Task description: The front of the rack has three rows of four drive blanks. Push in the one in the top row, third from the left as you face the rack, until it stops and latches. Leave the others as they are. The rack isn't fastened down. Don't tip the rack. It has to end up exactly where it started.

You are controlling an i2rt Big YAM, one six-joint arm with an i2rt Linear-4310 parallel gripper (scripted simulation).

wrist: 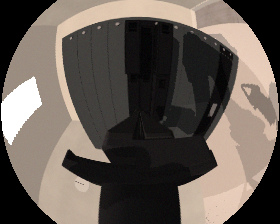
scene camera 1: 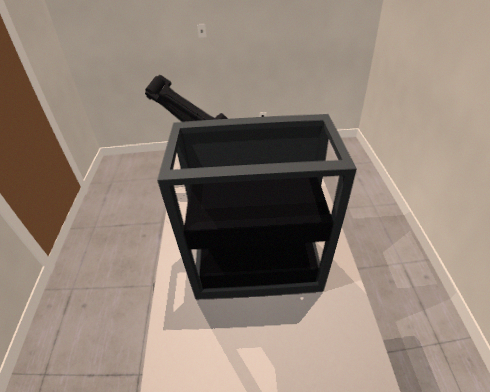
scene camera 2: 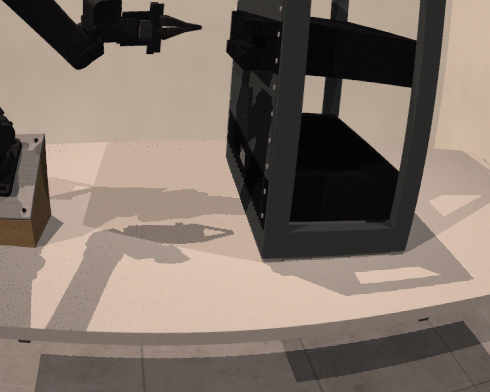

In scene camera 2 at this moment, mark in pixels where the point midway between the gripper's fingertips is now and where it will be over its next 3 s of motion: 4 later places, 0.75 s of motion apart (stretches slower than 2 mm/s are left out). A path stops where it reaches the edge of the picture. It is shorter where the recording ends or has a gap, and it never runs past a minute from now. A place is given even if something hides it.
My gripper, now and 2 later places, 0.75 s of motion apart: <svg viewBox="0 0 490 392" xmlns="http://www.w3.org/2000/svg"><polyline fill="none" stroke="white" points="201,27 154,26 118,20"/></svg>
